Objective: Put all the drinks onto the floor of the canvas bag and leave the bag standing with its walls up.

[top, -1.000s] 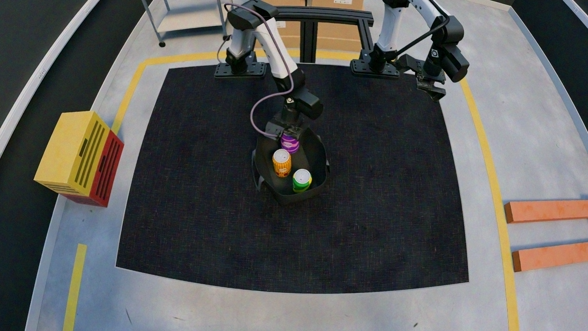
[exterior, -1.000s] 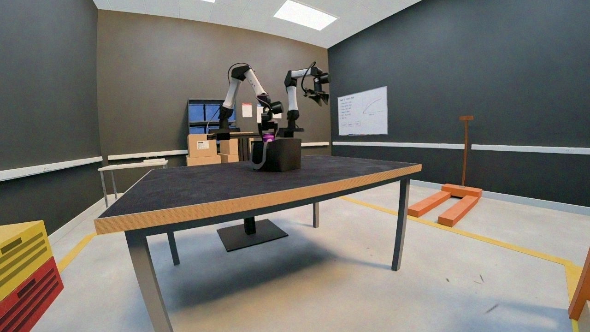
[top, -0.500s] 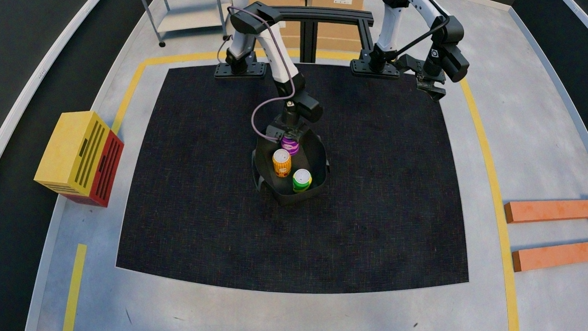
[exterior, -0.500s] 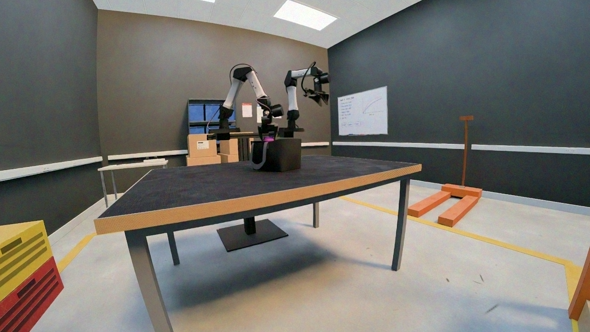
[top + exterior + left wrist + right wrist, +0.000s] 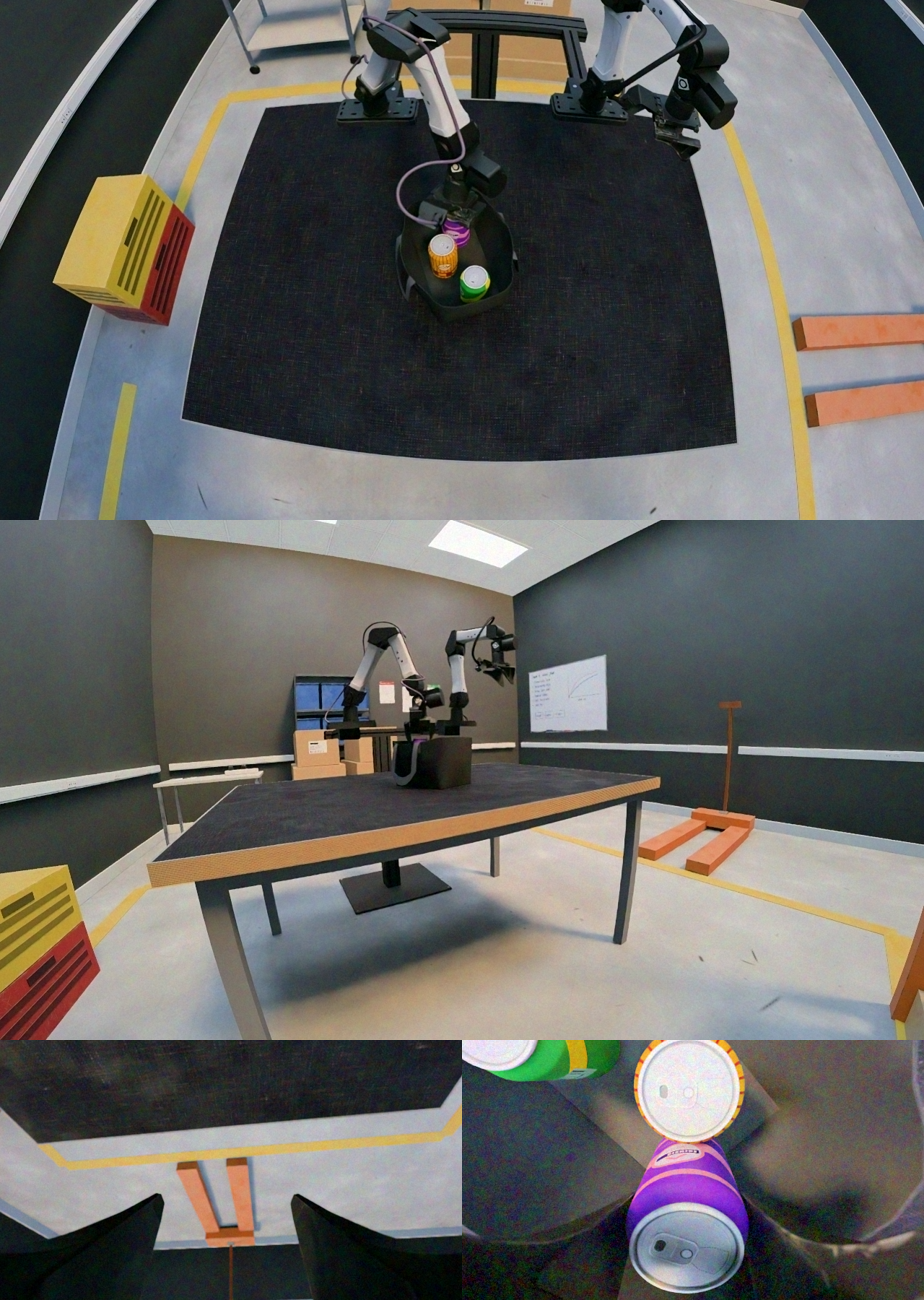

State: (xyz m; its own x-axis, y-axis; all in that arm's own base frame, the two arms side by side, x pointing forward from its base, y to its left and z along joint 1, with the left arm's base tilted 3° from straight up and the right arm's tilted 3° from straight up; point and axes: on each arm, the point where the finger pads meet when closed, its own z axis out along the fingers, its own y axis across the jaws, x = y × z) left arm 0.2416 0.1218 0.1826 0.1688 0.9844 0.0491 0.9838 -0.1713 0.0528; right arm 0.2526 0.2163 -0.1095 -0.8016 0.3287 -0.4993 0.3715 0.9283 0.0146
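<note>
Now: the orange can 60 mm below my right hand, 60 mm ahead of it and 30 mm to the right of it. Also, from my right hand: purple can (20 mm below); green can (140 mm ahead, 60 mm below, 40 mm to the left).
</note>
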